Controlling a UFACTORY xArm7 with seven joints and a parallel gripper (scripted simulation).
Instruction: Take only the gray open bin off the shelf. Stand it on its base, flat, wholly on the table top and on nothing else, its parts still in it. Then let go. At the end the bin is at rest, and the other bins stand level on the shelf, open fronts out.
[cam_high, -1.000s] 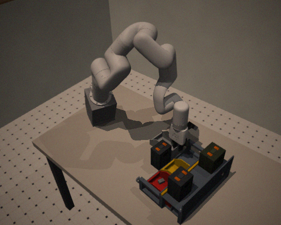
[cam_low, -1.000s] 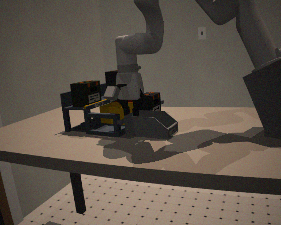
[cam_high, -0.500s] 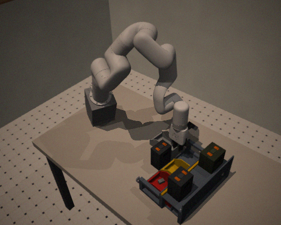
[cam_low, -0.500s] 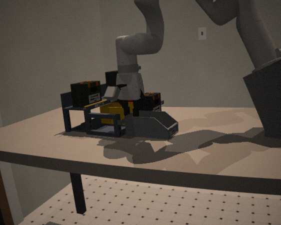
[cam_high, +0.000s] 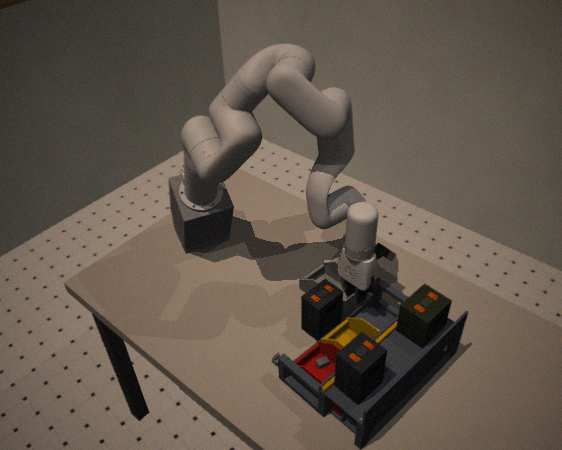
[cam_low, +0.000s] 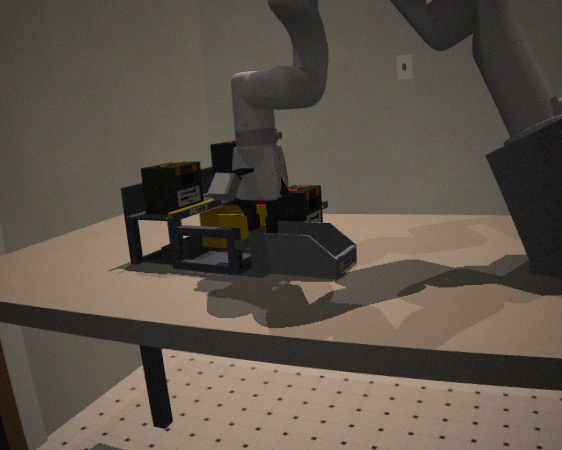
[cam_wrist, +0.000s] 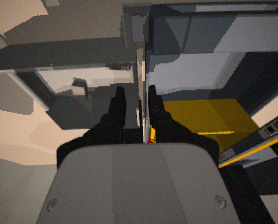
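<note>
My hand is 80 mm past the gray open bin and 40 mm above it. From my hand the other things lie so: yellow bin 120 mm to the right, 110 mm ahead, 30 mm below; red bin 230 mm to the right, 100 mm ahead, 30 mm below; dark box 100 mm to the right, 30 mm behind, 10 mm below.
</note>
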